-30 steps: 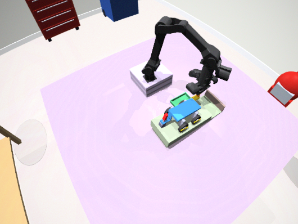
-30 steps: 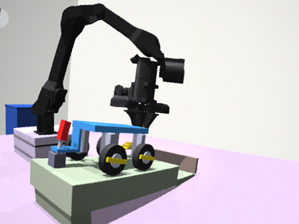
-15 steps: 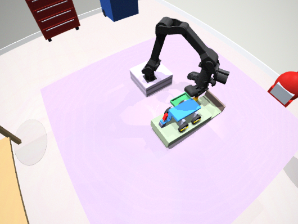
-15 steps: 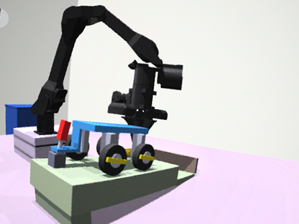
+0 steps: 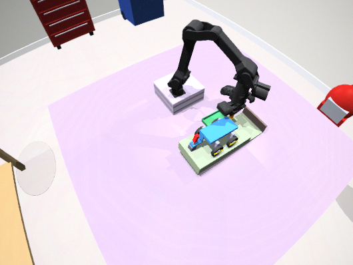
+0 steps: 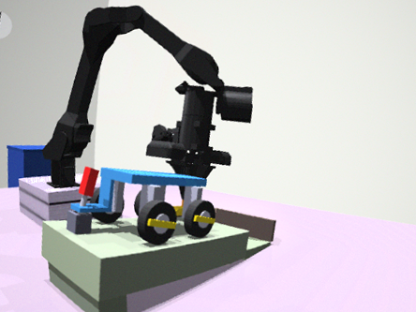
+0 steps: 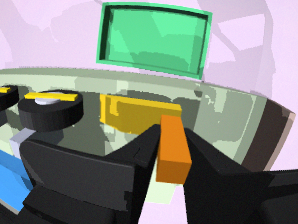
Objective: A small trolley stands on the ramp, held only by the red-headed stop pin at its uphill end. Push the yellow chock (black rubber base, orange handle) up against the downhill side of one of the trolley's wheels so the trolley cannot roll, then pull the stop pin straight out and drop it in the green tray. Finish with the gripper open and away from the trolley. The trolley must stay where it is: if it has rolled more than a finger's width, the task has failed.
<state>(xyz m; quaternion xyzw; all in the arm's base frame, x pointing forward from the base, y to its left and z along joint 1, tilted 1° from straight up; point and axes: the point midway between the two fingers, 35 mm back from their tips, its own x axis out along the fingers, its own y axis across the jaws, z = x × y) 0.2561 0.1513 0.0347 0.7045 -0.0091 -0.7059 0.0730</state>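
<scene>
Now: gripper tip 240 mm to the left of the red-headed stop pin, 50 mm short of it and 40 mm below it. The rest, counted from my gripper tip: pale green ramp: 130 mm to the right, 60 mm ahead, 50 mm below; then green tray: 100 mm below, 60 mm behind, 40 mm to the right; then yellow chock: 20 mm to the right, 10 mm below.
</scene>
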